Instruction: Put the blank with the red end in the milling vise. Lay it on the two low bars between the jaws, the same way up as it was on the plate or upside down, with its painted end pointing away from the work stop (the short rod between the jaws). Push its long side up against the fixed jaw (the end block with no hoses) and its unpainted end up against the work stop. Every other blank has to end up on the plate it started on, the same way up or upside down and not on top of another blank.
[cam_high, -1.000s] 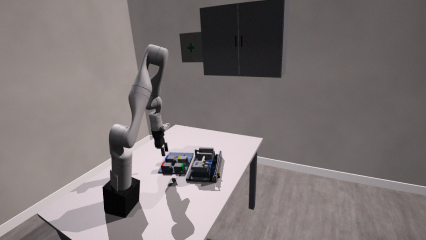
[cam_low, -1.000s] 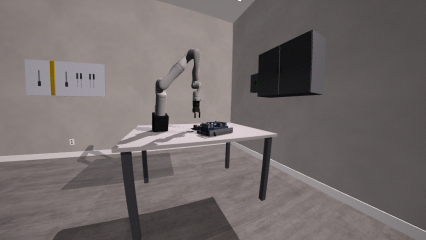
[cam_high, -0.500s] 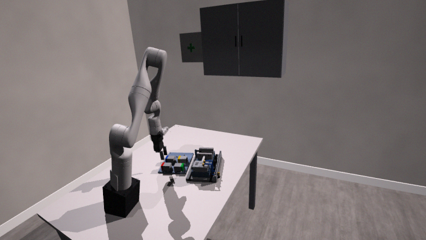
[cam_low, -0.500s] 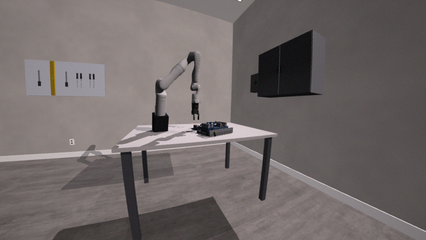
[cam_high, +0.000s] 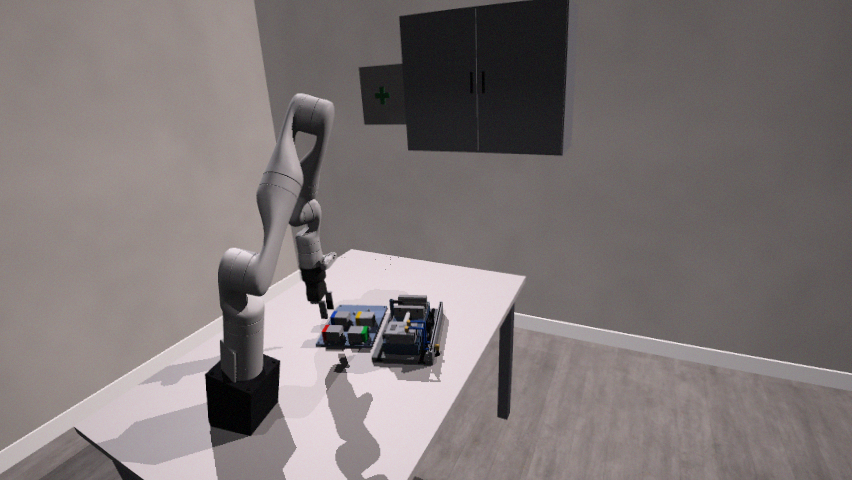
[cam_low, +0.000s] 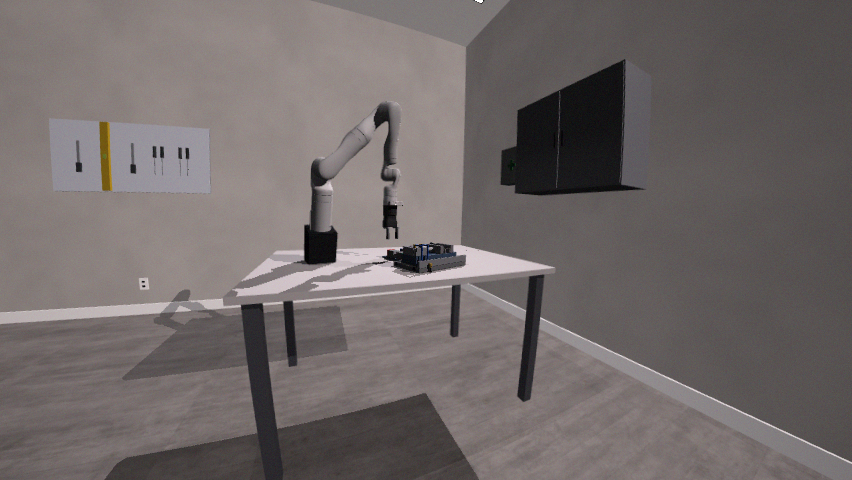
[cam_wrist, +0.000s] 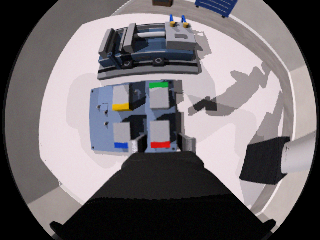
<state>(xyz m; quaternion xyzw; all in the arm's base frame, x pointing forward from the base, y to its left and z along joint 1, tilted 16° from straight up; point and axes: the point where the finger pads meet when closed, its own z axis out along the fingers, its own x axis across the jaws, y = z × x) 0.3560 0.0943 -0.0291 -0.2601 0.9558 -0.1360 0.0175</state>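
Now: hand 80 mm short of the blue blank, 40 mm to the right of it and 100 mm above it. Round my hand: plate (100 mm ahead, 120 mm below); then yellow blank (130 mm ahead, 30 mm to the right, 100 mm below); then green-ended blank (50 mm ahead, 80 mm to the right, 100 mm below).
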